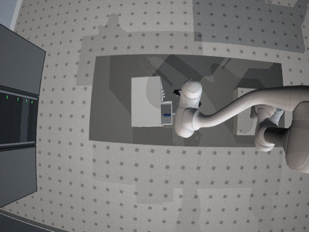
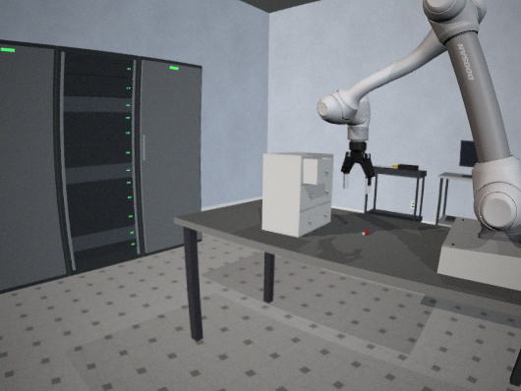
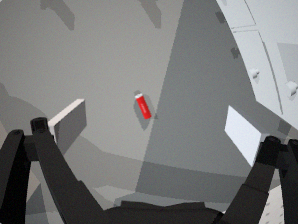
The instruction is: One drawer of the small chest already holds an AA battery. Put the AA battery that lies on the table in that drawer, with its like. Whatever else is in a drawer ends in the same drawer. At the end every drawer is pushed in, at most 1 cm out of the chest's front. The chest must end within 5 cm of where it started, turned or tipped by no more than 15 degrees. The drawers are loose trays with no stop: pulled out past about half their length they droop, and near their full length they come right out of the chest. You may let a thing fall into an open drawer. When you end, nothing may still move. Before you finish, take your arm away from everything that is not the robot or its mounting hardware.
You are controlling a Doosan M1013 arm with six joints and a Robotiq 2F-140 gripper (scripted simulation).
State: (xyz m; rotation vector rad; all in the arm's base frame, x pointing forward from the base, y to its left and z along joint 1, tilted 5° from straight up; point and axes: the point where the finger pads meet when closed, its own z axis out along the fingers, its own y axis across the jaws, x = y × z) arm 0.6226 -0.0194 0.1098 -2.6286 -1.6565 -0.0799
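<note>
Now: the red AA battery 190 mm below my hand, 40 mm to the right of it and 40 mm behind it. Also, from my hand: small blue thing (130 mm ahead, 120 mm to the left, 30 mm above).
</note>
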